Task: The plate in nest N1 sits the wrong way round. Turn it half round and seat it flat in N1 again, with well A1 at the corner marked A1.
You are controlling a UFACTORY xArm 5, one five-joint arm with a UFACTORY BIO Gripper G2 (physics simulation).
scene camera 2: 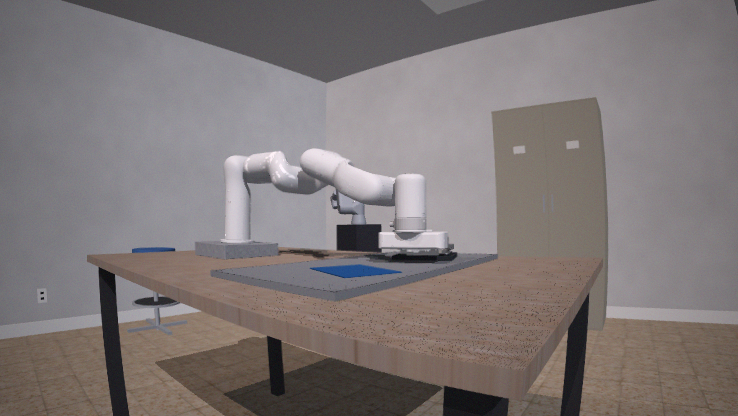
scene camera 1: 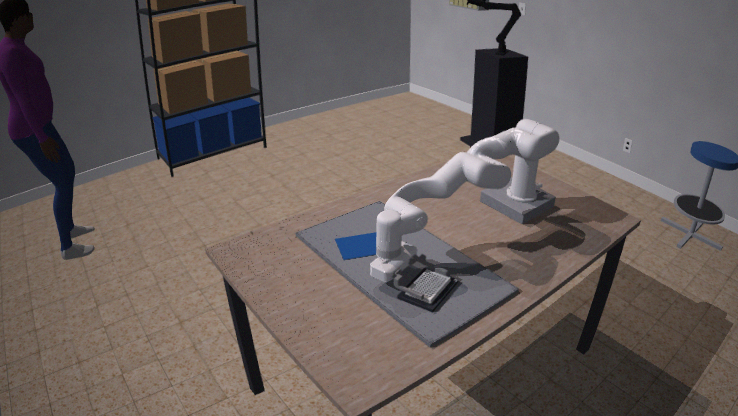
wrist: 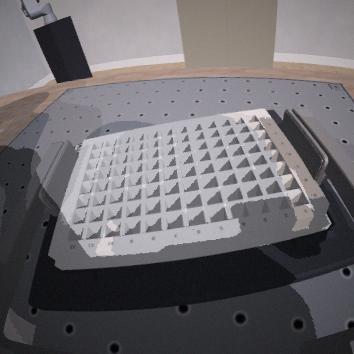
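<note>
The light grey well plate [scene camera 1: 431, 284] [wrist: 175, 185] lies low in the black nest [scene camera 1: 433, 306] [wrist: 175, 292], whose dark rim shows along its near side. In the wrist view the plate's number row runs along the near edge, with 12 and 11 at the left, and its tan-lit end is at the right. A small pale mark by the nest's far left corner is too small to read. My gripper [scene camera 1: 428, 283] [scene camera 2: 421, 253] [wrist: 183, 162] is shut on the plate across its two short ends; the exact contact at the right pad is hard to see. Scene camera 2 hardly shows the plate.
A grey perforated board [scene camera 1: 465, 310] [scene camera 2: 289, 284] [wrist: 165, 92] carries the nest. A flat blue square [scene camera 1: 356, 246] [scene camera 2: 356, 270] lies on it behind the wrist. The arm's grey base block [scene camera 1: 516, 206] [scene camera 2: 235, 249] stands on the wooden table [scene camera 1: 320, 310] [scene camera 2: 413, 315]. A person stands beyond the table.
</note>
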